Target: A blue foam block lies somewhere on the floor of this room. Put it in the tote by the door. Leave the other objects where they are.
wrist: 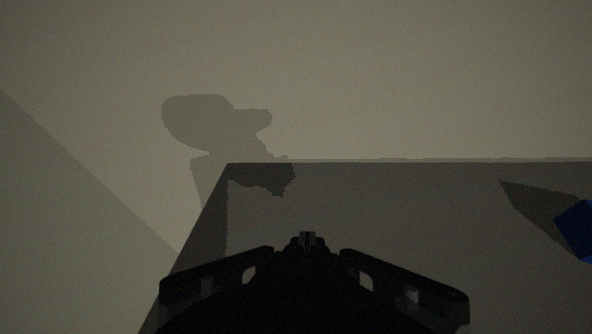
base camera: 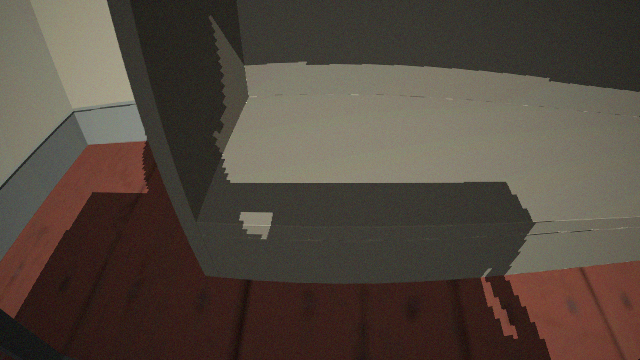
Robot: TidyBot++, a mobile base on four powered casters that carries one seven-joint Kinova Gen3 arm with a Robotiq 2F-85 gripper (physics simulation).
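Frame: origin at the arm's base, x ahead, y left, z up, level; millimetres.
Where they show: gripper, between the fingertips: [wrist: 307, 242].
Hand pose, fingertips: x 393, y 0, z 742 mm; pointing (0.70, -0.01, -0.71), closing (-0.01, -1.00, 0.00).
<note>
Each offset is from my fingertips to the top centre of the thing. "spot": to the spot under its first point. Level surfaces: height alone.
A blue block {spot: dz -63, dx +53, dy -332 mm} [wrist: 575, 230] shows partly at the right edge of the wrist view, resting on a dark grey flat surface and casting a shadow to its left. The frames do not tell whether it is the foam block that the task names. My gripper [wrist: 307, 242] is shut with its fingertips together and nothing between them. It is over the left part of the grey surface, well to the left of the blue block. No blue block shows in the base camera view. The tote by the door does not show in either view.
A large grey furniture unit [base camera: 350, 255] with an upright left side panel [base camera: 172, 100] and a low board stands close in front of the base. Red plank floor {dz -1139 mm} [base camera: 310, 320] runs before it. A room corner with a pale skirting board {spot: dz -1095, dx +226, dy +477 mm} [base camera: 110, 125] is at the left.
</note>
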